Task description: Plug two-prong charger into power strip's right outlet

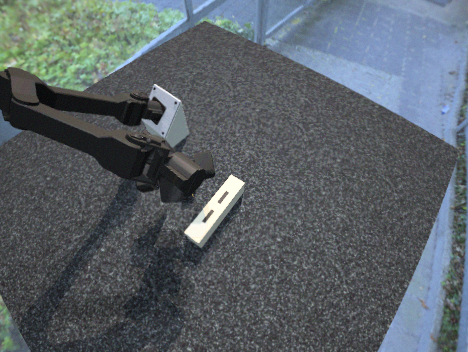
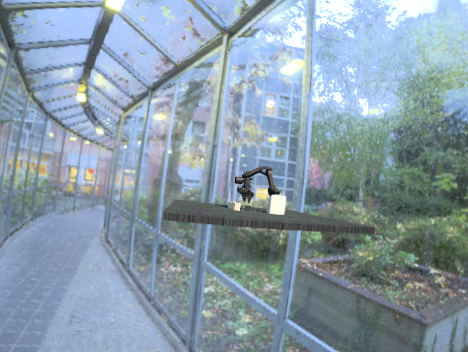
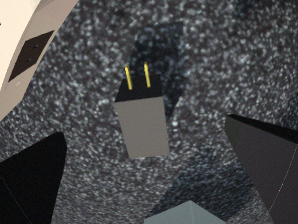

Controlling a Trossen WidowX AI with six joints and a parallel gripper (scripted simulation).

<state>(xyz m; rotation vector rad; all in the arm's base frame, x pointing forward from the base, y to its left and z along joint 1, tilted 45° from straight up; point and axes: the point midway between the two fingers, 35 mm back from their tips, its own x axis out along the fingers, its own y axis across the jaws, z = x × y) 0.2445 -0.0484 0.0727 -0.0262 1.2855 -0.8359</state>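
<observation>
Right now my gripper tip is 4 cm above the two-prong charger.
</observation>
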